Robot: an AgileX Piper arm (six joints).
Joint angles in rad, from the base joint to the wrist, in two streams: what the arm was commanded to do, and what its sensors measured. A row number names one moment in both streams.
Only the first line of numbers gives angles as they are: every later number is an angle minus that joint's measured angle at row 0.
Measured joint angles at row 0: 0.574, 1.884, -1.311, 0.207, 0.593, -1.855
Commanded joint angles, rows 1 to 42: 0.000, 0.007, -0.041, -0.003, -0.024, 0.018; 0.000, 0.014, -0.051, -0.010, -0.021, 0.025; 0.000, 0.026, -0.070, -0.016, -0.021, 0.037; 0.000, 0.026, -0.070, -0.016, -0.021, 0.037; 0.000, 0.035, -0.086, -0.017, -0.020, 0.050; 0.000, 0.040, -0.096, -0.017, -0.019, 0.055; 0.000, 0.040, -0.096, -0.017, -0.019, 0.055; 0.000, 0.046, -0.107, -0.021, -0.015, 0.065; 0.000, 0.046, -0.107, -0.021, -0.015, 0.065; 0.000, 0.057, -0.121, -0.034, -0.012, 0.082; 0.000, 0.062, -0.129, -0.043, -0.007, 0.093; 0.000, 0.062, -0.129, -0.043, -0.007, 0.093; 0.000, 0.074, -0.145, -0.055, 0.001, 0.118; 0.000, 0.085, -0.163, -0.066, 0.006, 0.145; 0.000, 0.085, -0.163, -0.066, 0.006, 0.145; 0.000, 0.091, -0.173, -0.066, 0.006, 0.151; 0.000, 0.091, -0.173, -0.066, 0.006, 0.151; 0.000, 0.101, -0.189, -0.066, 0.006, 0.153; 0.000, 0.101, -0.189, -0.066, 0.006, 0.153; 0.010, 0.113, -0.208, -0.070, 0.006, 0.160; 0.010, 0.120, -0.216, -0.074, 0.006, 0.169; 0.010, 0.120, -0.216, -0.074, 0.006, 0.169; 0.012, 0.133, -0.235, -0.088, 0.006, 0.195; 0.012, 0.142, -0.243, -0.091, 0.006, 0.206; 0.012, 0.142, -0.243, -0.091, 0.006, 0.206; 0.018, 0.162, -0.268, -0.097, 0.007, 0.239; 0.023, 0.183, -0.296, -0.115, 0.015, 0.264; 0.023, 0.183, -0.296, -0.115, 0.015, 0.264; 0.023, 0.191, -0.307, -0.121, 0.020, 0.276; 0.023, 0.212, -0.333, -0.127, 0.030, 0.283; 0.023, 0.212, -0.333, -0.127, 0.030, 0.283; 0.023, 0.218, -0.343, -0.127, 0.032, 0.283; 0.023, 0.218, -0.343, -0.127, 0.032, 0.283; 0.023, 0.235, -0.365, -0.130, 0.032, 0.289; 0.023, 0.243, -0.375, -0.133, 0.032, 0.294; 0.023, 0.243, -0.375, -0.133, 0.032, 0.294; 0.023, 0.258, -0.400, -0.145, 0.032, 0.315; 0.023, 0.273, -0.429, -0.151, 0.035, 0.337; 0.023, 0.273, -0.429, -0.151, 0.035, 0.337; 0.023, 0.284, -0.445, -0.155, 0.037, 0.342; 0.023, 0.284, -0.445, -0.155, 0.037, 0.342; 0.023, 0.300, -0.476, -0.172, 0.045, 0.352
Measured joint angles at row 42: 0.023, 0.296, -0.424, -0.150, 0.090, 0.332
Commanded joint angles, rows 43 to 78: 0.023, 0.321, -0.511, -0.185, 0.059, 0.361; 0.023, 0.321, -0.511, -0.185, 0.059, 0.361; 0.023, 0.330, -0.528, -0.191, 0.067, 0.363; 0.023, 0.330, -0.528, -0.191, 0.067, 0.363; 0.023, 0.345, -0.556, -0.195, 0.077, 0.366; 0.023, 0.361, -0.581, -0.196, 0.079, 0.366; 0.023, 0.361, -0.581, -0.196, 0.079, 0.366; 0.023, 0.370, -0.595, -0.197, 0.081, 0.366; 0.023, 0.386, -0.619, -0.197, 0.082, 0.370; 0.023, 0.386, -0.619, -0.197, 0.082, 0.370; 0.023, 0.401, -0.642, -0.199, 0.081, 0.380; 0.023, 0.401, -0.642, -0.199, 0.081, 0.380; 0.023, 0.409, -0.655, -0.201, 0.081, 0.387; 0.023, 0.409, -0.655, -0.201, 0.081, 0.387; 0.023, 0.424, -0.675, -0.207, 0.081, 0.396; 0.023, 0.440, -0.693, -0.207, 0.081, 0.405; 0.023, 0.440, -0.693, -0.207, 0.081, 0.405; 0.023, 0.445, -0.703, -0.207, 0.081, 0.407; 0.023, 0.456, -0.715, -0.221, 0.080, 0.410; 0.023, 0.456, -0.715, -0.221, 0.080, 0.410; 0.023, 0.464, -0.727, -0.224, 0.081, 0.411; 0.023, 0.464, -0.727, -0.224, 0.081, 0.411; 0.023, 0.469, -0.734, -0.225, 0.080, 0.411; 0.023, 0.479, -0.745, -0.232, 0.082, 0.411; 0.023, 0.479, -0.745, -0.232, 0.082, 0.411; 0.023, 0.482, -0.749, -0.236, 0.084, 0.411; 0.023, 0.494, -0.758, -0.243, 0.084, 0.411; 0.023, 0.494, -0.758, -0.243, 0.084, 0.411; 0.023, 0.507, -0.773, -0.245, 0.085, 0.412; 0.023, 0.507, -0.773, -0.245, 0.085, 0.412; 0.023, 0.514, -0.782, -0.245, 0.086, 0.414; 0.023, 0.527, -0.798, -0.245, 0.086, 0.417; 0.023, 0.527, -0.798, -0.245, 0.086, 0.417; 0.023, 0.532, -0.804, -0.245, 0.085, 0.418; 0.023, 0.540, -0.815, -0.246, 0.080, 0.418; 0.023, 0.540, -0.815, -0.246, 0.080, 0.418
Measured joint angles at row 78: 0.023, 0.539, -0.782, -0.236, 0.139, 0.414
